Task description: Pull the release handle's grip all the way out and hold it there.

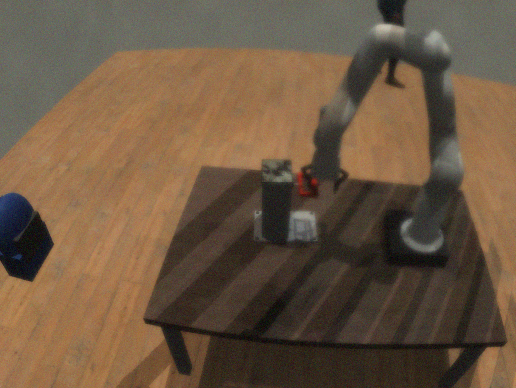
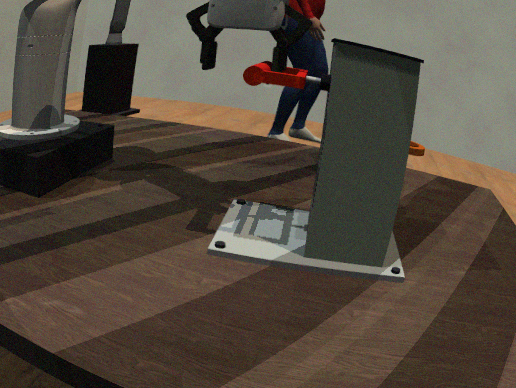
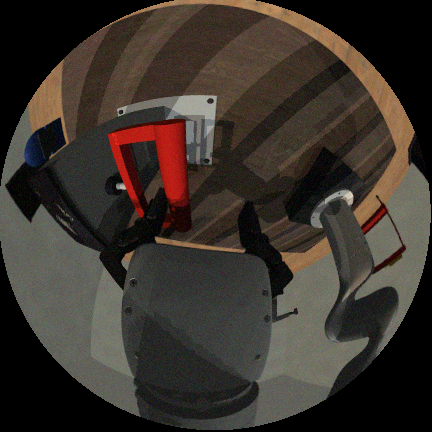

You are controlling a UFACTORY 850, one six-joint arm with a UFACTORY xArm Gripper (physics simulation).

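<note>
The release handle's red grip [image 1: 308, 185] [image 2: 295, 79] [image 3: 173, 170] is a rectangular frame with a thick round bar on the side away from the grey-green housing [image 1: 276, 212] [image 2: 367, 160] [image 3: 82, 187]. A short pale shaft [image 2: 313, 80] [image 3: 120, 186] joins the grip to the housing near its top. My gripper [image 1: 322, 185] [image 2: 243, 67] [image 3: 204, 203] is open. One finger is at the frame's opening, between the round bar and the housing; the other is apart, on the robot base side of the bar. How deep the first finger reaches is partly hidden.
The housing stands on a pale base plate [image 1: 312, 235] [image 2: 260, 254] [image 3: 172, 103] on the striped dark table [image 1: 240, 295] [image 2: 165, 310] [image 3: 260, 60]. The robot's black base block [image 1: 395, 255] [image 2: 55, 160] stands on the same table. A person [image 2: 307, 60] stands behind the table.
</note>
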